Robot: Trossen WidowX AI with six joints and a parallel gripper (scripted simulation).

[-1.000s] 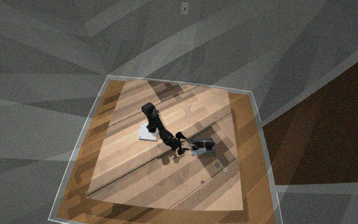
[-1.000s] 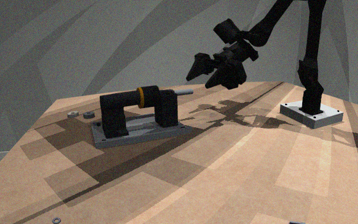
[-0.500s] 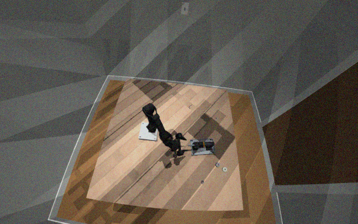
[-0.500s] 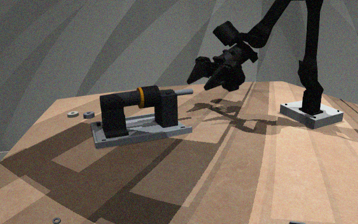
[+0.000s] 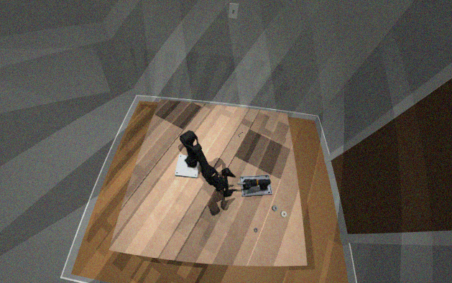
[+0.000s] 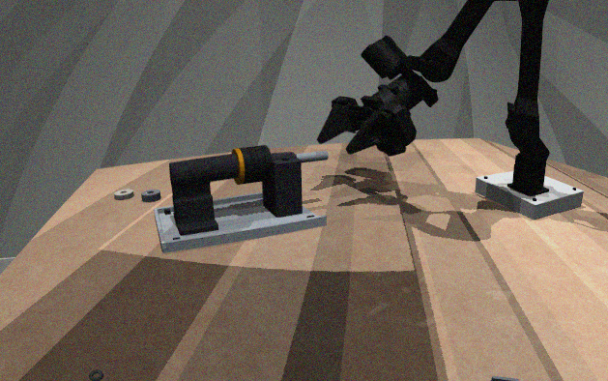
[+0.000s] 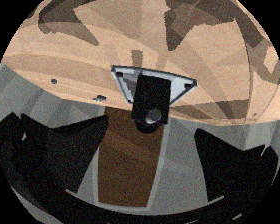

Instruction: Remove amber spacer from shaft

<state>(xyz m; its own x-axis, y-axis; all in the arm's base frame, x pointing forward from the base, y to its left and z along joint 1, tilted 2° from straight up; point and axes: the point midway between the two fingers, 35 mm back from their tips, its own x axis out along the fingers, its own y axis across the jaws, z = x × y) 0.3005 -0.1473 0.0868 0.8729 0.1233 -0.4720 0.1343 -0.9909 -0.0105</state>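
The dark spacer lies 13 cm ahead of my gripper tip, 2 cm to the left of it and 1 cm below it. From my gripper tip the other things lie so: amber spacer (15 cm ahead, 2 cm to the left, 1 cm below); then white ring (37 cm ahead, 18 cm to the right, 9 cm below).
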